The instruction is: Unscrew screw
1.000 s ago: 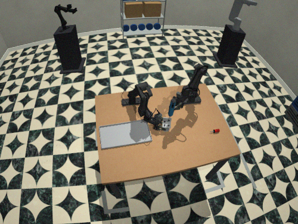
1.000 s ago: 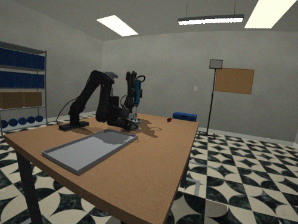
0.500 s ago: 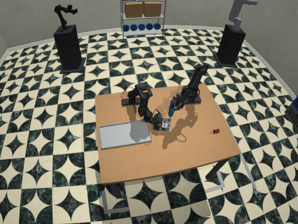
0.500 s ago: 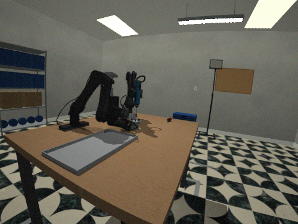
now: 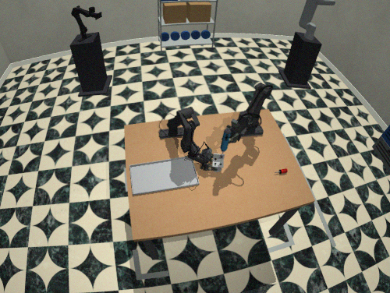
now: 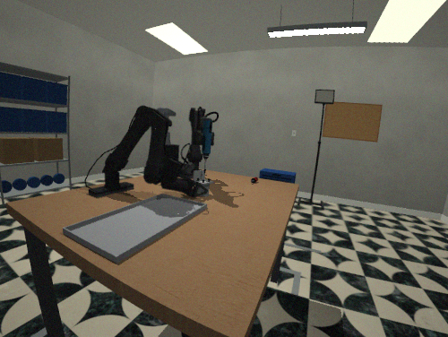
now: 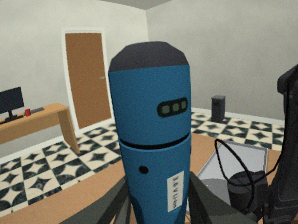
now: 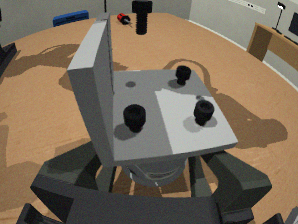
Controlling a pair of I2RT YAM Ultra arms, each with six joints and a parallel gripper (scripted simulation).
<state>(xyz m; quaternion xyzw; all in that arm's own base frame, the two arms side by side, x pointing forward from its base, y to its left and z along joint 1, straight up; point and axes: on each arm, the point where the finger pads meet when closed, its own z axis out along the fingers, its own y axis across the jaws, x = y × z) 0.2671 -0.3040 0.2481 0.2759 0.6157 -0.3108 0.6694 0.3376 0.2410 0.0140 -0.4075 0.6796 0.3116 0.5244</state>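
The grey l-shaped bracket is 5 cm above my right hand. Also, from my right hand: red-handled screwdriver 6 cm ahead, 45 cm to the left, 1 cm below; then screw 1 cm behind, 2 cm to the left, 9 cm above; then grey tray 4 cm ahead, 35 cm to the right, 2 cm below.
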